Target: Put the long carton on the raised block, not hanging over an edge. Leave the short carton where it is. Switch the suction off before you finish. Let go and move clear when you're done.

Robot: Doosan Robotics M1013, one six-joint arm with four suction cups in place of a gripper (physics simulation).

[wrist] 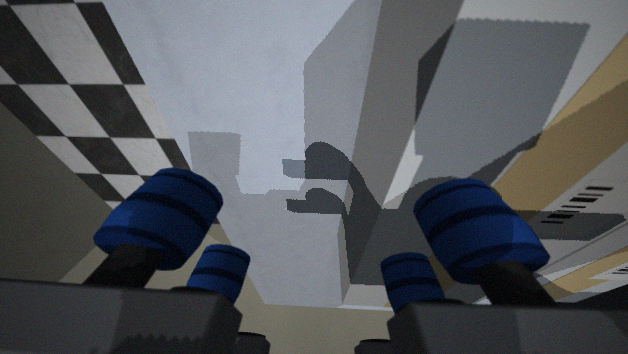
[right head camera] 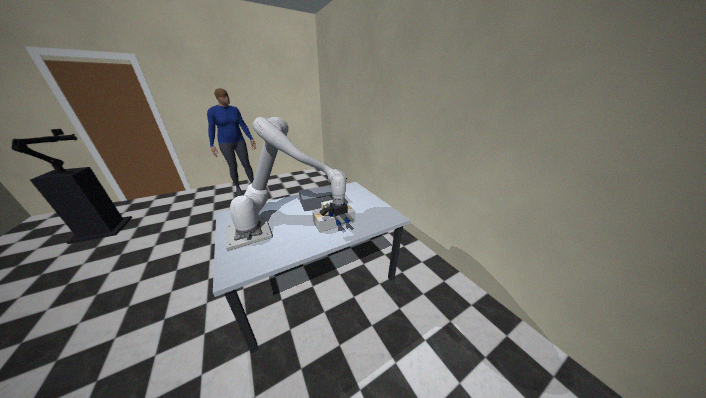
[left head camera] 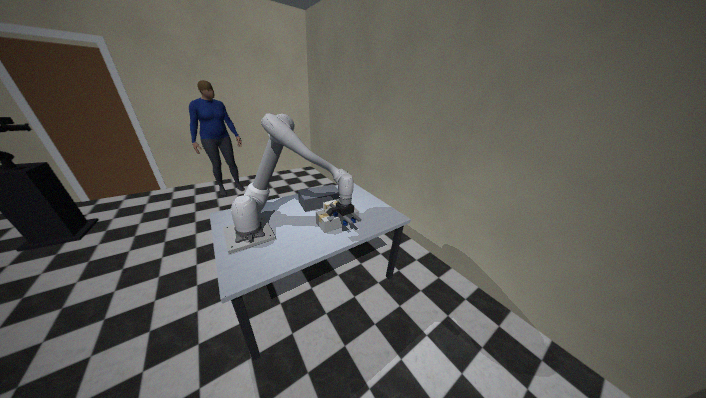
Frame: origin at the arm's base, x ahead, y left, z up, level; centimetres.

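Where they show: hand, tool point: (wrist: 316, 235); arm's base, link origin: (right head camera: 248, 230) (left head camera: 249, 232).
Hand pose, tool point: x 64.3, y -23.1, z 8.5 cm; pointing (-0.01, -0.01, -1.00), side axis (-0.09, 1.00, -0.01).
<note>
Each offset is from my tool point to the top centre of the thing. Level surfaces: height alone.
The long carton @(dy +11.8, dx +0.2, dz -0.7 cm) (left head camera: 329, 226) (right head camera: 326, 224) (wrist: 500, 100), pale with a tan tape strip, lies on the table. The short carton @(dy +25.3, dx +2.7, dz -0.7 cm) (left head camera: 328, 204) (right head camera: 326, 204) (wrist: 585, 278) is just behind it, partly hidden by the gripper. The raised block @(dy +47.9, dx -1.1, dz +0.9 cm) (left head camera: 311, 201) (right head camera: 311, 201), dark grey, stands behind the cartons. My gripper (left head camera: 349, 221) (right head camera: 342, 221) (wrist: 316, 225) is low at the long carton's front side. In the wrist view its left blue cups are over table and floor, and its right cups overlap the long carton. No carton is seen held on the cups. Contact of the right cups is unclear.
The table @(dz -11.1 cm) (left head camera: 280, 257) (right head camera: 280, 255) (wrist: 240, 65) carries the arm's base plate (left head camera: 267, 239) (right head camera: 265, 236) at its left. Its front edge runs near the gripper. A person (left head camera: 212, 120) (right head camera: 227, 125) stands behind the table, and a dark pedestal (left head camera: 30, 205) (right head camera: 75, 205) is at the left.
</note>
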